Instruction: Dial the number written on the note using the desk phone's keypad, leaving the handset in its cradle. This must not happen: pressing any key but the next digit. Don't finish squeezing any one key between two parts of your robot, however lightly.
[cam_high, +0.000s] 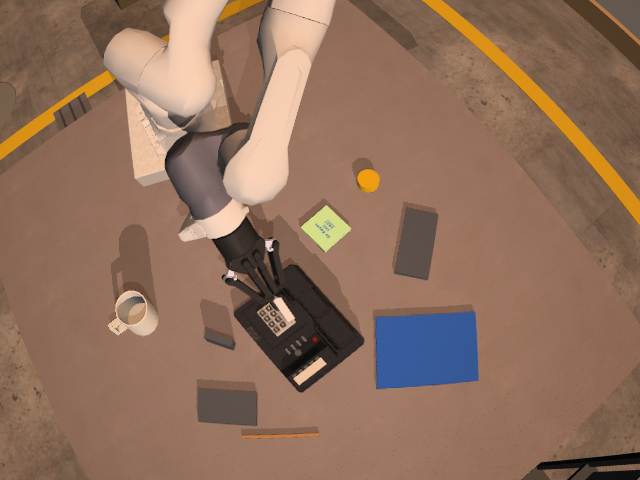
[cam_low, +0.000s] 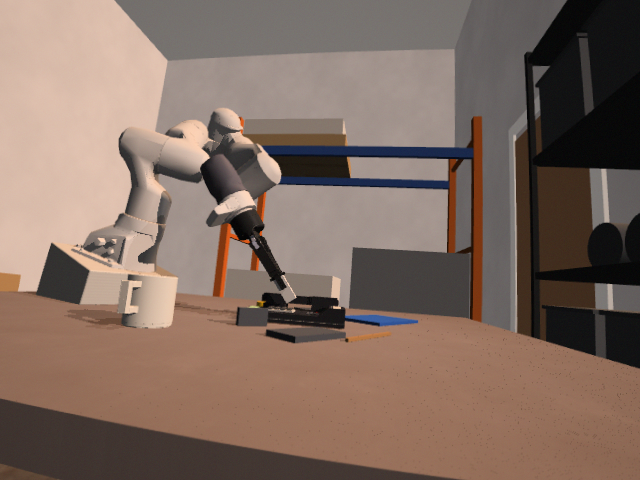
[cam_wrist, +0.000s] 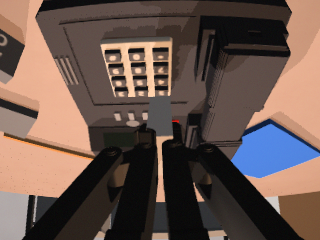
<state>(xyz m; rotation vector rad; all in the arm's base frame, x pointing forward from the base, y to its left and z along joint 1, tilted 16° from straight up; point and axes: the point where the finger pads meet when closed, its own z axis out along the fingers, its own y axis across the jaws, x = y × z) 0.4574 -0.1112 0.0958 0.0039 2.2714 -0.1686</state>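
Now: hand 40 mm short of the handset, 50 mm to the right of it and 30 mm above it. From my hand the other things lie so: pencil (180 mm ahead, 190 mm to the right, 70 mm below); then grey block (50 mm behind, 140 mm to the right, 60 mm below); then note (80 mm behind, 200 mm to the left, 70 mm below).
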